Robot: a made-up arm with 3 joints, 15 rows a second.
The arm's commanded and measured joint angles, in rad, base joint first. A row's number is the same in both.
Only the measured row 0 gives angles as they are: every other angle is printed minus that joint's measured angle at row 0.
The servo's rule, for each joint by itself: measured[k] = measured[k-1] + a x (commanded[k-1-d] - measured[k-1]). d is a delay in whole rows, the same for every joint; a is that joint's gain. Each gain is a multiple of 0.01, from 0.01 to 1. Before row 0 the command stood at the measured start. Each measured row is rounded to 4 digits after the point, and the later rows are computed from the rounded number. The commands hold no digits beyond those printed.
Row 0, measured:
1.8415, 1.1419, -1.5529
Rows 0 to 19, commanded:
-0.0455, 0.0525, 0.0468
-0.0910, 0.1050, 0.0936
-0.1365, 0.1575, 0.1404
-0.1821, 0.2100, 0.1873
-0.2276, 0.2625, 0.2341
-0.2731, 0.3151, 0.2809
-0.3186, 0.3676, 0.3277
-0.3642, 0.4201, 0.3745
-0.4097, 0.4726, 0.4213
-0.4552, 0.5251, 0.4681
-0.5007, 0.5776, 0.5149
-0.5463, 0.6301, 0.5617
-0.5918, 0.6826, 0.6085
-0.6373, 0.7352, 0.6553
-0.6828, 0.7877, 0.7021
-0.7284, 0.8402, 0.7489
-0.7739, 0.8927, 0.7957
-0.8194, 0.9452, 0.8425
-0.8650, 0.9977, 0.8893
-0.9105, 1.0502, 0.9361
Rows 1 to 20, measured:
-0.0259, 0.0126, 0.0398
-0.0630, 0.0348, 0.0855
-0.1049, 0.0642, 0.1322
-0.1489, 0.0992, 0.1790
-0.1938, 0.1384, 0.2258
-0.2390, 0.1808, 0.2726
-0.2844, 0.2256, 0.3194
-0.3299, 0.2723, 0.3662
-0.3754, 0.3204, 0.4130
-0.4209, 0.3695, 0.4598
-0.4664, 0.4194, 0.5066
-0.5119, 0.4700, 0.5534
-0.5574, 0.5210, 0.6002
-0.6029, 0.5724, 0.6470
-0.6484, 0.6241, 0.6938
-0.6940, 0.6760, 0.7406
-0.7395, 0.7280, 0.7874
-0.7850, 0.7801, 0.8342
-0.8306, 0.8323, 0.8810
-0.8761, 0.8846, 0.9278
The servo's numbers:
d 0
a 0.57 0.24 0.85

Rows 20 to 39, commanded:
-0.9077, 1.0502, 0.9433
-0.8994, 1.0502, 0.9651
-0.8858, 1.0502, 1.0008
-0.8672, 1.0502, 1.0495
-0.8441, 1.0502, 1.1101
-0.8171, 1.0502, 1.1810
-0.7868, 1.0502, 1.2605
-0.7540, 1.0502, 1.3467
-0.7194, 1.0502, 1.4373
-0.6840, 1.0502, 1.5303
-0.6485, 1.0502, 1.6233
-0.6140, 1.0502, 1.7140
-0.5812, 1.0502, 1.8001
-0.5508, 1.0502, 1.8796
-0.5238, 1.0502, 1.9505
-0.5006, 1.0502, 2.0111
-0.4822, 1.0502, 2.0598
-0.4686, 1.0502, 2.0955
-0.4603, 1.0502, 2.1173
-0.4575, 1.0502, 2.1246
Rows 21 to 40, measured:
-0.8941, 0.9243, 0.9410
-0.8971, 0.9545, 0.9615
-0.8907, 0.9775, 0.9949
-0.8773, 0.9949, 1.0413
-0.8584, 1.0082, 1.0998
-0.8349, 1.0183, 1.1688
-0.8075, 1.0260, 1.2467
-0.7770, 1.0318, 1.3317
-0.7442, 1.0362, 1.4215
-0.7099, 1.0396, 1.5140
-0.6749, 1.0421, 1.6069
-0.6402, 1.0440, 1.6979
-0.6066, 1.0455, 1.7848
-0.5748, 1.0466, 1.8654
-0.5457, 1.0475, 1.9377
-0.5200, 1.0481, 2.0001
-0.4985, 1.0486, 2.0508
-0.4815, 1.0490, 2.0888
-0.4694, 1.0493, 2.1130
-0.4626, 1.0495, 2.1229

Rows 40 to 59, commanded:
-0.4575, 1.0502, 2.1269
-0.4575, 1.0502, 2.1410
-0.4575, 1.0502, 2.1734
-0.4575, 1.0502, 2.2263
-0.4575, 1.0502, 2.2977
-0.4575, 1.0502, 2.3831
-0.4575, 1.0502, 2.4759
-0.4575, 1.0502, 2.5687
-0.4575, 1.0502, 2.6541
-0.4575, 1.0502, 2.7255
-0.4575, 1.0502, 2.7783
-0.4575, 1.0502, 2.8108
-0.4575, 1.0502, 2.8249
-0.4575, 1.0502, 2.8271
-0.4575, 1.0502, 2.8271
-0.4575, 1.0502, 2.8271
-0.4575, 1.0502, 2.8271
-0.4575, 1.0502, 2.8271
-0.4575, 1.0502, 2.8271
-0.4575, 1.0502, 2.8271
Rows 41 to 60, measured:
-0.4597, 1.0497, 2.1263
-0.4584, 1.0498, 2.1388
-0.4579, 1.0499, 2.1682
-0.4577, 1.0500, 2.2176
-0.4576, 1.0500, 2.2857
-0.4575, 1.0500, 2.3685
-0.4575, 1.0500, 2.4598
-0.4575, 1.0500, 2.5524
-0.4575, 1.0500, 2.6388
-0.4575, 1.0500, 2.7125
-0.4575, 1.0500, 2.7684
-0.4575, 1.0500, 2.8044
-0.4575, 1.0500, 2.8218
-0.4575, 1.0500, 2.8263
-0.4575, 1.0500, 2.8270
-0.4575, 1.0500, 2.8271
-0.4575, 1.0500, 2.8271
-0.4575, 1.0500, 2.8271
-0.4575, 1.0500, 2.8271
-0.4575, 1.0500, 2.8271

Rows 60 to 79, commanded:
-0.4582, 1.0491, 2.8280
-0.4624, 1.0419, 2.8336
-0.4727, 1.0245, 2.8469
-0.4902, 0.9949, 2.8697
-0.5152, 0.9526, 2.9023
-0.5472, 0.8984, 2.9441
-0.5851, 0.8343, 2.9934
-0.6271, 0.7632, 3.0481
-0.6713, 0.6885, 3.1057
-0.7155, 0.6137, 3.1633
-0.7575, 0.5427, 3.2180
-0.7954, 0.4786, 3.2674
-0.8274, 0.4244, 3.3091
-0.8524, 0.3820, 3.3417
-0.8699, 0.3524, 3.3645
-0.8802, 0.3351, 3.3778
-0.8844, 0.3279, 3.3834
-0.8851, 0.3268, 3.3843
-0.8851, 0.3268, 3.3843
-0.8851, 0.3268, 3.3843
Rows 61 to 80, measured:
-0.4579, 1.0498, 2.8279
-0.4605, 1.0479, 2.8327
-0.4675, 1.0423, 2.8448
-0.4804, 1.0309, 2.8660
-0.5002, 1.0121, 2.8969
-0.5270, 0.9848, 2.9370
-0.5601, 0.9487, 2.9849
-0.5983, 0.9042, 3.0386
-0.6399, 0.8524, 3.0956
-0.6830, 0.7951, 3.1531
-0.7255, 0.7345, 3.2083
-0.7653, 0.6731, 3.2585
-0.8007, 0.6134, 3.3015
-0.8302, 0.5579, 3.3357
-0.8528, 0.5086, 3.3602
-0.8684, 0.4670, 3.3752
-0.8775, 0.4336, 3.3822
-0.8818, 0.4080, 3.3840
-0.8837, 0.3885, 3.3843
-0.8845, 0.3737, 3.3843

